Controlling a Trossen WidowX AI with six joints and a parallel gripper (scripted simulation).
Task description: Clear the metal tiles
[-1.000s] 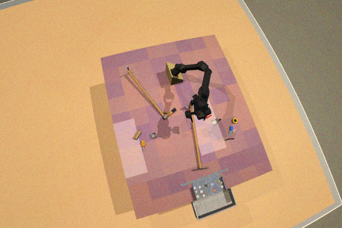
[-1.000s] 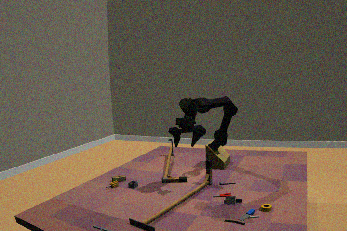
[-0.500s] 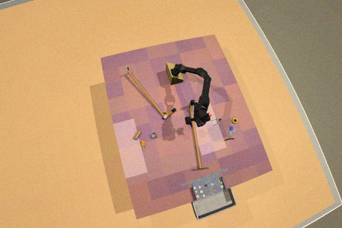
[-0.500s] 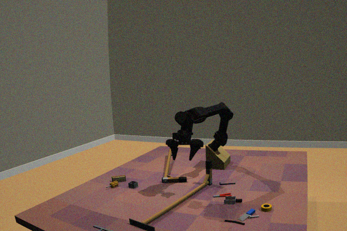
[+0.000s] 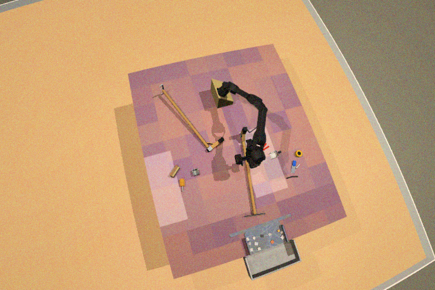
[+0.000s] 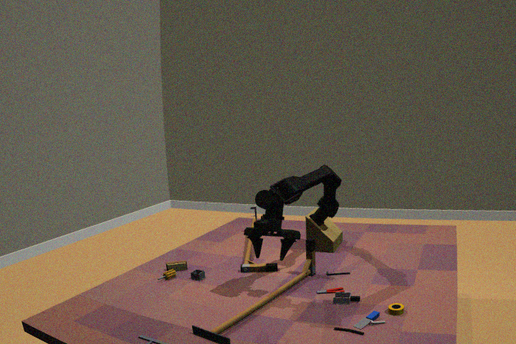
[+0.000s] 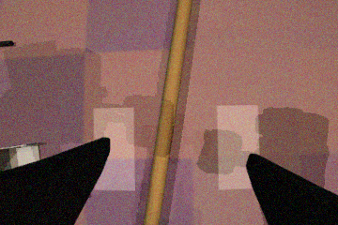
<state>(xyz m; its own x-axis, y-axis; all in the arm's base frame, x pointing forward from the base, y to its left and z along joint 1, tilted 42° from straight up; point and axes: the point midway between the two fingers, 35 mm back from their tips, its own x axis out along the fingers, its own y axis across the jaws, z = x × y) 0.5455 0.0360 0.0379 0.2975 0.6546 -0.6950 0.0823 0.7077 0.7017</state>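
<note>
Now: gripper tip 8 cm above the long scraper, 3 cm short of it and 1 cm to the right of it. Also, from my gripper tip: grey box (35 cm to the right, 14 cm below, 5 cm behind); yellow tape roll (43 cm to the left, 14 cm below, 1 cm behind); blue-handled tool (36 cm to the left, 14 cm below, 7 cm ahead).
</note>
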